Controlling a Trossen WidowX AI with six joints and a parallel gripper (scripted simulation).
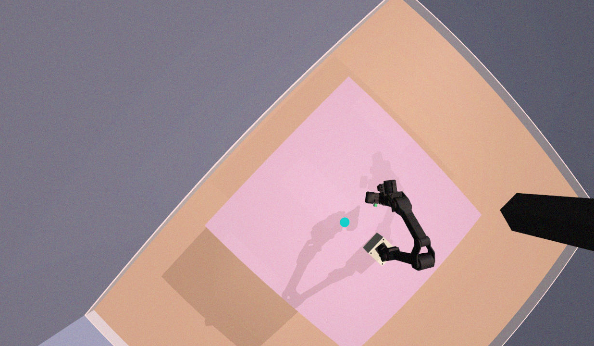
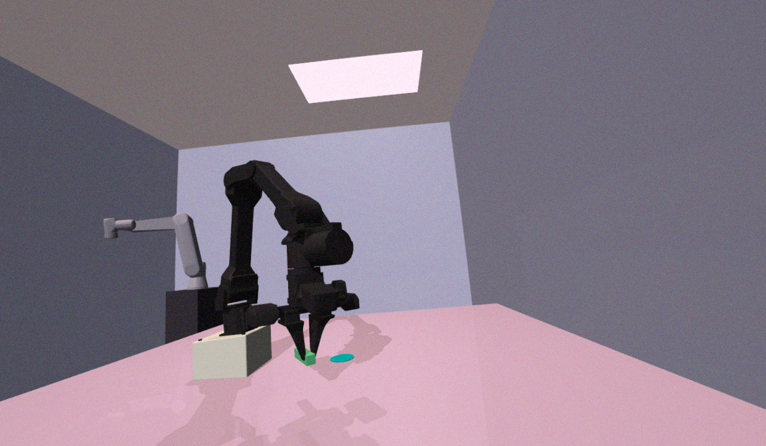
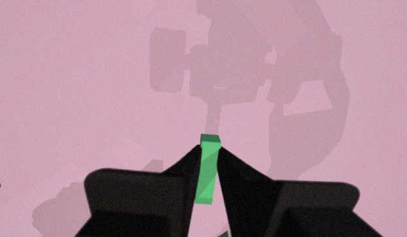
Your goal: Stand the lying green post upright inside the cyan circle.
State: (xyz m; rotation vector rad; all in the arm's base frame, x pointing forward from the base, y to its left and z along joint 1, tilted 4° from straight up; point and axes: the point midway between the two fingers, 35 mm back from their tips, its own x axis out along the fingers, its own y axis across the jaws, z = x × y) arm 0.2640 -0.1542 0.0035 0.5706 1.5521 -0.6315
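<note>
Right now the green post is 20 mm behind my gripper tip and 10 mm to the left of it. Also, from my gripper tip: cyan circle (230 mm to the left, 70 mm below, 30 mm behind).
</note>
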